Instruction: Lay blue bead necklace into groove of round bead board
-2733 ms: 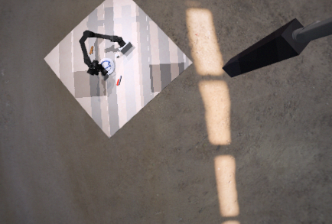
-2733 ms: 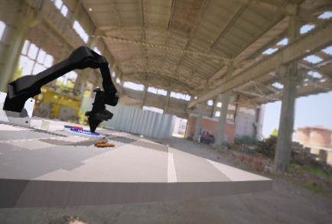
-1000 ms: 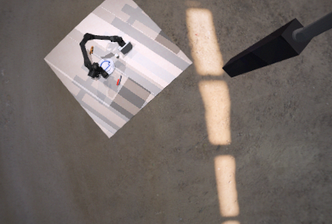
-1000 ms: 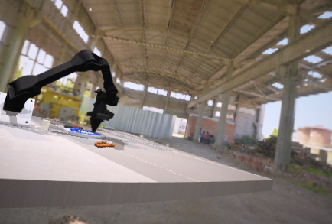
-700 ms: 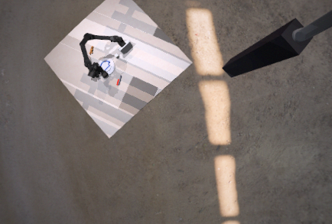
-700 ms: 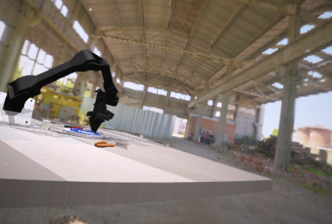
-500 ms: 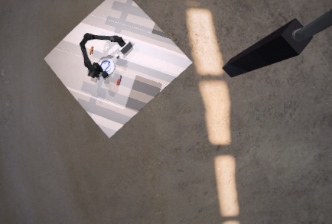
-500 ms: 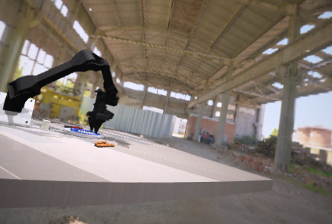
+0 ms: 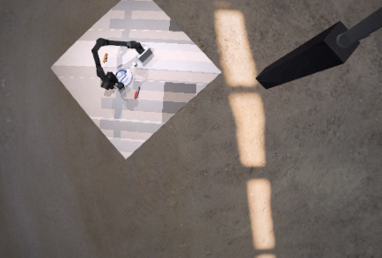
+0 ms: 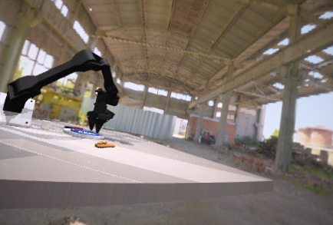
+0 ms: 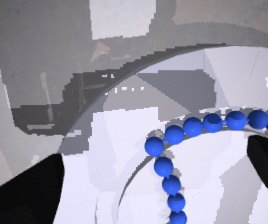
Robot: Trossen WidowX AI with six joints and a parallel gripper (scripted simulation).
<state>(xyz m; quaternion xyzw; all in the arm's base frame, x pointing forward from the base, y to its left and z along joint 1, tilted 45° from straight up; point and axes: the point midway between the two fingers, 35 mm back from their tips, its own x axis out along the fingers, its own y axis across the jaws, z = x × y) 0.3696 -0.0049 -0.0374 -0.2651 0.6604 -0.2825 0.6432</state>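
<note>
My gripper tip is 5 cm past the round white bead board, 3 cm to the left of it and 1 cm above it. Round my gripper tip: small white block 23 cm behind, 2 cm to the right; red pen-like object 20 cm to the left, 4 cm behind, 1 cm below.
</note>
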